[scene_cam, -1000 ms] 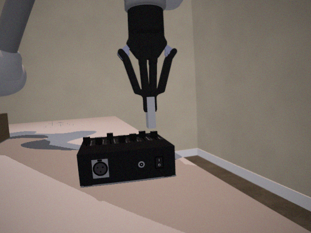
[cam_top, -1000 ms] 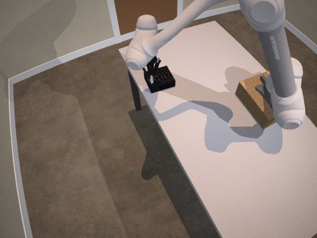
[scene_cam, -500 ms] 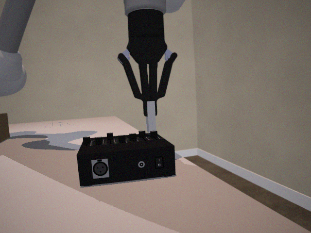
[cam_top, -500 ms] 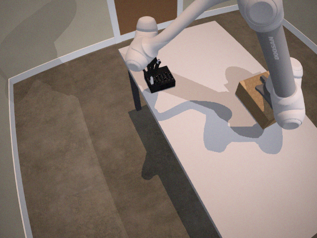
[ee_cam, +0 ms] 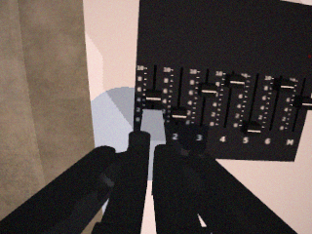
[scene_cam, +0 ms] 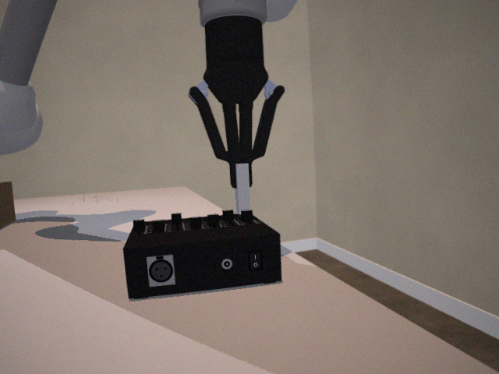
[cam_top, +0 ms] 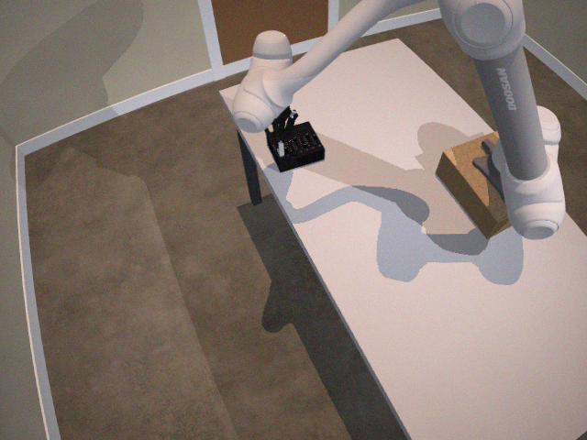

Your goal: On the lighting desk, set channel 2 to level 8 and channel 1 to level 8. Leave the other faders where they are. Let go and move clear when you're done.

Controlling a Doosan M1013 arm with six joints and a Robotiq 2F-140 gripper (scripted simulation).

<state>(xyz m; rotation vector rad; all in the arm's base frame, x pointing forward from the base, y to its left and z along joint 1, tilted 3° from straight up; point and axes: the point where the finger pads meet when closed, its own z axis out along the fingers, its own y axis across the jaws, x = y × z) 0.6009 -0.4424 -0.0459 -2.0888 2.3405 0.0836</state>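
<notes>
Right now my hand is 2 cm to the left of the channel 1 fader cap and 3 cm above it. Round my hand: channel 5 fader cap: 9 cm behind, 1 cm to the left, 3 cm below; then channel 2 fader cap: 2 cm behind, 1 cm to the right, 3 cm below.
</notes>
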